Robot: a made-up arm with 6 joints.
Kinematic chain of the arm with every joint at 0, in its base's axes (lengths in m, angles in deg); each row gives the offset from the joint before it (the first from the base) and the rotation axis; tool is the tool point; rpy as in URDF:
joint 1: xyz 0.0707 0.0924 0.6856 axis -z
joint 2: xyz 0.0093 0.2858 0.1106 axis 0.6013 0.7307 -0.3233
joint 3: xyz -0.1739 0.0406 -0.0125 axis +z
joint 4: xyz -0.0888 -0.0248 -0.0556 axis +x
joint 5: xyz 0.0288 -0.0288 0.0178 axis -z
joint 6: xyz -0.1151 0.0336 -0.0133 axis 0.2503 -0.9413 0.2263
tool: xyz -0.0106 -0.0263 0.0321 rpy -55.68 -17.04 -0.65
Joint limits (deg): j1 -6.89..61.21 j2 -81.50..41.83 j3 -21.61..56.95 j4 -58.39..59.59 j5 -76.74..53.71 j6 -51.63..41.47
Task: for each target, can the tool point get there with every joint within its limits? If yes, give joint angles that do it. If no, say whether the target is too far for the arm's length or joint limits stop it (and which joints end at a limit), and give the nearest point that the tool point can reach.
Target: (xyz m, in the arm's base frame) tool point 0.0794 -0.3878 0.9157
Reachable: no: joint limits stop it (at a limit: joint 1, joint 2, joint 4, joint 6) | nearest point 0.1535 0.0166 0.7695 | short by 0.436 m
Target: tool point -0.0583 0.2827 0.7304
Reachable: yes | joints 35.04 -34.88 27.65 -14.50 -31.94 18.82
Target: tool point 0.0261 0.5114 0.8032
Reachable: yes | joints 45.37 13.99 31.78 -23.11 19.16 18.15
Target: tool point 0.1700 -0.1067 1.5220
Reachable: no: too far | nearest point 0.1751 0.1119 0.8519 | short by 0.705 m
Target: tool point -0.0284 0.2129 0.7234
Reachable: yes | joints 33.64 -41.90 16.34 3.59 -62.74 30.69
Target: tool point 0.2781 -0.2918 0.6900
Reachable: no: joint limits stop it (at a limit: joint 1, joint 2, joint 3, joint 4, joint 5, joint 6) | nearest point 0.1852 0.0126 0.7647 | short by 0.327 m
